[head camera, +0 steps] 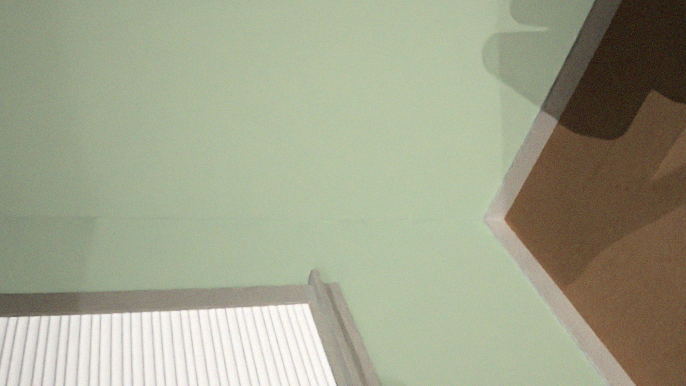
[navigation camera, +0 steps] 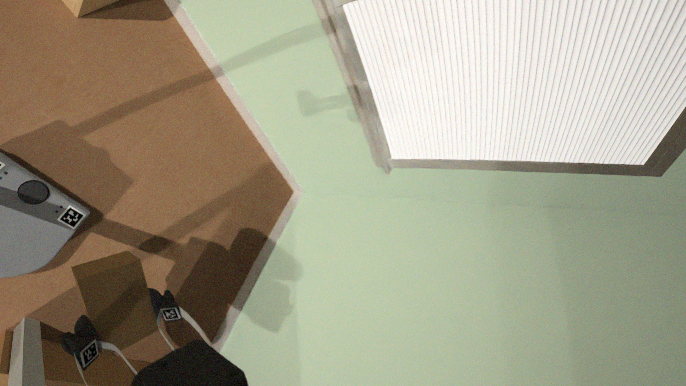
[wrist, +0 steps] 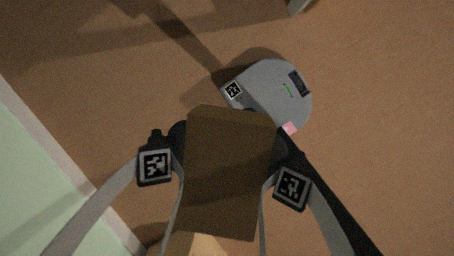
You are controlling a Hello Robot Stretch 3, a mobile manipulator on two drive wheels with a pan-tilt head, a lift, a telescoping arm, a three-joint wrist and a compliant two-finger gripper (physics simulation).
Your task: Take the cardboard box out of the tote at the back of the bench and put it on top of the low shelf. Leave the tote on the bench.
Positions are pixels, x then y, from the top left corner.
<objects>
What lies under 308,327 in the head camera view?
A window with white blind.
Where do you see a window with white blind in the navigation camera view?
589,94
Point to my gripper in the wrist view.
227,144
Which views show the cardboard box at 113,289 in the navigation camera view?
The navigation camera view and the wrist view only.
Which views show my gripper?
The navigation camera view and the wrist view only.
</objects>
